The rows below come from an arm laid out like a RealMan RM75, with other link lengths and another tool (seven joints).
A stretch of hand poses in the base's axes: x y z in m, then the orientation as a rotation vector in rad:
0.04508 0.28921 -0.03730 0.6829 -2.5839 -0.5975
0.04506 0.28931 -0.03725 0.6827 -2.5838 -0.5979
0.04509 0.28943 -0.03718 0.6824 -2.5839 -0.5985
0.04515 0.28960 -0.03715 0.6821 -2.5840 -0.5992
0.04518 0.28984 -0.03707 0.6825 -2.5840 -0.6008
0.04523 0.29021 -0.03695 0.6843 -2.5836 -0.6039
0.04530 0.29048 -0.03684 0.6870 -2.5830 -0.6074
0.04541 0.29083 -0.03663 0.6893 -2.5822 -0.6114
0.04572 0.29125 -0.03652 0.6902 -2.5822 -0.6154
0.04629 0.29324 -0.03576 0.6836 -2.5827 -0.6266
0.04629 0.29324 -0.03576 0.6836 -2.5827 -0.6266
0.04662 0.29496 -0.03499 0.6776 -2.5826 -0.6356
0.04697 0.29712 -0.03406 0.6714 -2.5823 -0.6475
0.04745 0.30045 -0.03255 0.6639 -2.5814 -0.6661
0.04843 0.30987 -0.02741 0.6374 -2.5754 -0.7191
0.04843 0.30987 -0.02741 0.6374 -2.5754 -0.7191
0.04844 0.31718 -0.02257 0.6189 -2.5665 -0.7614
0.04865 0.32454 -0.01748 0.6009 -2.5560 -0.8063
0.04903 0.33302 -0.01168 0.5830 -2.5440 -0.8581
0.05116 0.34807 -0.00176 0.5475 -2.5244 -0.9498
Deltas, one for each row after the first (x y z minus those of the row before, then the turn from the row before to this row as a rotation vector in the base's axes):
-0.00002 0.00010 0.00005 0.0002 0.0002 -0.0002
0.00003 0.00012 0.00007 0.0004 0.0000 -0.0003
0.00006 0.00017 0.00003 0.0004 0.0000 -0.0003
0.00003 0.00024 0.00008 0.0012 -0.0001 0.0000
0.00005 0.00037 0.00012 0.0025 -0.0003 0.0007
0.00007 0.00027 0.00011 0.0030 -0.0004 0.0012
0.00011 0.00035 0.00021 0.0032 -0.0001 0.0010
0.00031 0.00042 0.00011 0.0030 -0.0003 -0.0002
0.00057 0.00199 0.00076 0.0067 0.0018 -0.0063
0.00000 0.00000 0.00000 0.0000 0.0000 0.0000
0.00033 0.00172 0.00077 0.0052 0.0021 -0.0053
0.00035 0.00216 0.00093 0.0072 0.0023 -0.0059
0.00048 0.00333 0.00151 0.0117 0.0031 -0.0078
0.00098 0.00942 0.00514 0.0325 0.0131 -0.0241
0.00000 0.00000 0.00000 0.0000 0.0000 0.0000
0.00001 0.00731 0.00484 0.0266 0.0124 -0.0163
0.00021 0.00736 0.00509 0.0287 0.0128 -0.0162
0.00038 0.00848 0.00580 0.0338 0.0127 -0.0173
0.00213 0.01505 0.00992 0.0596 0.0203 -0.0342

